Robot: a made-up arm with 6 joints. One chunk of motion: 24 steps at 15 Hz.
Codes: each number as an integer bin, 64 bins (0 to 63) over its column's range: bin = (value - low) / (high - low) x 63, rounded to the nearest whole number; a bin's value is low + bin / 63 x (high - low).
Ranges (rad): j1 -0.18..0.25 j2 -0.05..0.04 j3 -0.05..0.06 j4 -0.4..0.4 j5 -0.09..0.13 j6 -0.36..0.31
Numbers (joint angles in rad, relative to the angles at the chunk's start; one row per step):
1: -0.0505 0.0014 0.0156 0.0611 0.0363 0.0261
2: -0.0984 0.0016 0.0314 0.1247 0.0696 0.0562
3: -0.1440 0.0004 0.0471 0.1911 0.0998 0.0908
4: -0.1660 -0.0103 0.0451 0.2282 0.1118 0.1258
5: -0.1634 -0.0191 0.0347 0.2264 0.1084 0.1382
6: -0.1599 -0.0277 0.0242 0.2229 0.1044 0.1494
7: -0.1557 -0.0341 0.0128 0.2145 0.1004 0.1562
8: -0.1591 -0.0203 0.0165 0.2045 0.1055 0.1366
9: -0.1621 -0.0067 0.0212 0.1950 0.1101 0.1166
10: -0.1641 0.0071 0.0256 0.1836 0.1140 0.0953
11: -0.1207 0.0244 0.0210 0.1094 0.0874 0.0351
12: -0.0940 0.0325 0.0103 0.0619 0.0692 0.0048
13: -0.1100 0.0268 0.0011 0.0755 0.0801 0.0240
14: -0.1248 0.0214 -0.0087 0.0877 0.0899 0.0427
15: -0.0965 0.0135 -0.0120 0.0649 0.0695 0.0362
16: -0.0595 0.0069 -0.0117 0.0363 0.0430 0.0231
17: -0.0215 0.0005 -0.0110 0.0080 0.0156 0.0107
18: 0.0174 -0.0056 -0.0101 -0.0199 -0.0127 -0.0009
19: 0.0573 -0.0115 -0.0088 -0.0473 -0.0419 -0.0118
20: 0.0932 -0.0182 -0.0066 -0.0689 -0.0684 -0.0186
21: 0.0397 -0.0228 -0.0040 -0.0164 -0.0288 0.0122
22: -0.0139 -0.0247 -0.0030 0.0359 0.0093 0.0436
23: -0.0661 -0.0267 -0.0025 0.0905 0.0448 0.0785
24: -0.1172 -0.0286 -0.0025 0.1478 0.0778 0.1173
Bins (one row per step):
1: 19 36 38 36 36 36
2: 12 36 47 41 46 39
3: 5 35 56 47 54 42
4: 2 28 54 49 58 46
5: 2 22 49 49 57 47
6: 3 16 42 49 56 48
7: 4 11 36 48 55 49
8: 3 21 38 48 56 47
9: 3 30 41 47 57 45
10: 2 40 43 46 58 43
11: 9 52 41 40 51 37
12: 13 58 35 36 46 34
13: 10 54 29 37 49 36
14: 8 50 24 38 52 38
15: 12 44 22 37 46 37
16: 18 40 22 34 38 36
17: 23 35 22 32 30 35
18: 29 31 23 30 22 34
19: 35 27 24 28 14 33
20: 40 22 25 26 6 32
21: 32 19 26 30 18 35
22: 24 18 27 34 28 38
23: 17 16 27 39 39 41
24: 9 15 27 43 48 45

